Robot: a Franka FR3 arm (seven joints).
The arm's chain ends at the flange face. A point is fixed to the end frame.
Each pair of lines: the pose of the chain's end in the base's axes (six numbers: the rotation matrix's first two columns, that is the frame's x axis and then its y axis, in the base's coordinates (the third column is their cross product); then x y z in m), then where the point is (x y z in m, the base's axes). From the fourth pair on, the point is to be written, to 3 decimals.
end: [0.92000 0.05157 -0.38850 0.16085 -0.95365 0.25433 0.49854 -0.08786 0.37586]
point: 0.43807 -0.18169 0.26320
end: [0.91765 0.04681 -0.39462 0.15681 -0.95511 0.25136 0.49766 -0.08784 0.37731]
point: 0.43587 -0.18107 0.26488
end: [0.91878 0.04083 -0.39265 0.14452 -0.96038 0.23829 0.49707 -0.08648 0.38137]
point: 0.43430 -0.17737 0.26757
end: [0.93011 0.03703 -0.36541 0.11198 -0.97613 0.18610 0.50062 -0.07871 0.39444]
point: 0.439 -0.161 0.274
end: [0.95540 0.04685 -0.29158 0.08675 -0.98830 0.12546 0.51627 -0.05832 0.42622]
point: 0.463 -0.131 0.296
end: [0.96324 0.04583 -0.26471 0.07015 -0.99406 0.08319 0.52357 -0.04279 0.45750]
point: 0.472 -0.109 0.323
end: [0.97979 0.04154 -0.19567 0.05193 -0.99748 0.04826 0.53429 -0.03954 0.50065]
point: 0.492 -0.100 0.360
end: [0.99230 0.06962 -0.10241 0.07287 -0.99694 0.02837 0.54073 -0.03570 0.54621]
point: 0.513 -0.093 0.401
